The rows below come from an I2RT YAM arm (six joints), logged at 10 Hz.
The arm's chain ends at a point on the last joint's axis. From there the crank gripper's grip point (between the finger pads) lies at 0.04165 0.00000 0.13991 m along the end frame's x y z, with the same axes.
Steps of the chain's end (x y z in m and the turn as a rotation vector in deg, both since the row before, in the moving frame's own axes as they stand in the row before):
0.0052 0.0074 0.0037 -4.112 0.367 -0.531
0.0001 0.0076 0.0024 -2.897 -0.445 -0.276
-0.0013 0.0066 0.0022 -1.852 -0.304 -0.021
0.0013 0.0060 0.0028 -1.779 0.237 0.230
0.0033 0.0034 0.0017 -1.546 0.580 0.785
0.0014 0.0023 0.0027 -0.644 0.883 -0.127
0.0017 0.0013 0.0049 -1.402 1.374 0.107
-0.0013 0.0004 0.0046 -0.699 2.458 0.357
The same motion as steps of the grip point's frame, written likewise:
0.0061 0.0170 0.0031 -4.112 0.367 -0.531
-0.0010 0.0145 0.0025 -2.897 -0.445 -0.276
-0.0020 0.0111 0.0023 -1.852 -0.304 -0.021
0.0019 0.0105 0.0026 -1.779 0.237 0.230
0.0047 0.0077 0.0012 -1.546 0.580 0.785
0.0036 0.0038 0.0020 -0.644 0.883 -0.127
0.0050 0.0048 0.0038 -1.402 1.374 0.107
0.0047 0.0024 0.0027 -0.699 2.458 0.357

